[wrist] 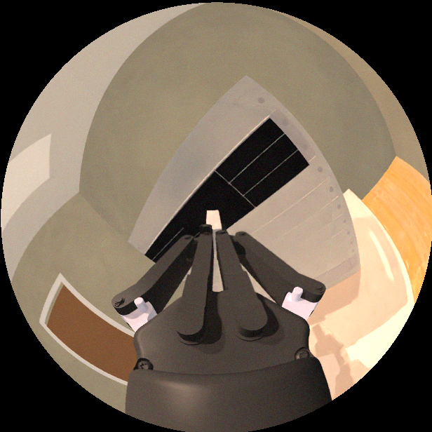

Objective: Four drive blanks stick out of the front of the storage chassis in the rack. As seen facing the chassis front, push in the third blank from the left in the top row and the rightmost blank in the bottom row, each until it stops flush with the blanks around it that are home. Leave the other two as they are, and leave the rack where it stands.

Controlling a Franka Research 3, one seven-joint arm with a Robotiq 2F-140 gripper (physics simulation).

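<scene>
The storage chassis (200,205) shows as a long black front with thin pale dividing lines, running diagonally through the middle of the wrist view. It sits in the pale grey rack (186,155), whose lighter slotted panels lie to the lower right. Several black blanks (257,165) show at the chassis's upper right part. How far each one sticks out cannot be told. My gripper (212,219) is shut and empty, its pale fingertips in front of the chassis's lower edge in this view. Whether they touch it cannot be told. The gripper and its linkages hide part of the chassis front.
A wooden surface (402,215) shows at the right edge, beside a pale, brightly lit curved object (375,250). A brown panel (90,330) with a whitish frame is at the lower left. Olive-grey surfaces lie behind the rack.
</scene>
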